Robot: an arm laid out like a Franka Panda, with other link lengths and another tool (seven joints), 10 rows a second.
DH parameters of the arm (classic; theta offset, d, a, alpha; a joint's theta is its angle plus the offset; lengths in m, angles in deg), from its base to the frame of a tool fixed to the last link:
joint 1: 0 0.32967 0 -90
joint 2: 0 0 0 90
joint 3: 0 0.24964 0.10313 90
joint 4: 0 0 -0.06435 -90
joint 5: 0 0.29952 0 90
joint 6: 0 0 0.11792 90
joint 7: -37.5 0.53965 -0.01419 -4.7
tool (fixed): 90 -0.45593 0 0
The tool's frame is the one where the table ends.
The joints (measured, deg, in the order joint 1, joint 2, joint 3, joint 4, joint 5, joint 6, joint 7), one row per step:
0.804, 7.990, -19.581, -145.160, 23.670, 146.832, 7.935
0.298, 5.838, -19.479, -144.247, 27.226, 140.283, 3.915
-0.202, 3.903, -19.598, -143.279, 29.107, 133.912, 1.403
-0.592, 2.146, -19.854, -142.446, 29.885, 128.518, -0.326
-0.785, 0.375, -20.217, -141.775, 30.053, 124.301, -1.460
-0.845, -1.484, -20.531, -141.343, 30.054, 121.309, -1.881
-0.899, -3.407, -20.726, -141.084, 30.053, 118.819, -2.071
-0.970, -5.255, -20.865, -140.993, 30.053, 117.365, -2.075
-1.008, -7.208, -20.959, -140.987, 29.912, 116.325, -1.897
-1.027, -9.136, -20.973, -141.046, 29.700, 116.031, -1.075
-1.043, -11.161, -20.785, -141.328, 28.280, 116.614, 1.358
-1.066, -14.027, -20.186, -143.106, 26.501, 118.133, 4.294
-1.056, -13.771, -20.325, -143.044, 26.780, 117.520, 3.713
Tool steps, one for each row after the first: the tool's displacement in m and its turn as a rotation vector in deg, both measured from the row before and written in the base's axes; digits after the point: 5 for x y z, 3 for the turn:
-0.00270, 0.00180, 0.01155, 5.608, 0.230, 1.549
-0.00225, 0.00214, 0.01158, 4.933, 0.464, 1.608
-0.00223, 0.00174, 0.01140, 3.843, 0.304, 1.730
-0.00181, 0.00123, 0.01209, 2.760, -0.107, 1.562
-0.00121, 0.00121, 0.01260, 1.866, -0.472, 0.944
-0.00148, 0.00167, 0.01258, 1.554, -0.609, 0.764
-0.00126, 0.00069, 0.01191, 0.902, -0.974, 0.322
-0.00132, 0.00075, 0.01234, 0.545, -1.145, 0.218
-0.00053, 0.00049, 0.01234, 0.015, -1.189, -0.460
0.00000, 0.00100, 0.01198, -1.323, -0.542, -1.185
-0.00428, 0.00517, 0.00944, -1.670, -0.384, -1.326
-0.00081, -0.00011, -0.00186, 0.559, 0.281, 0.452

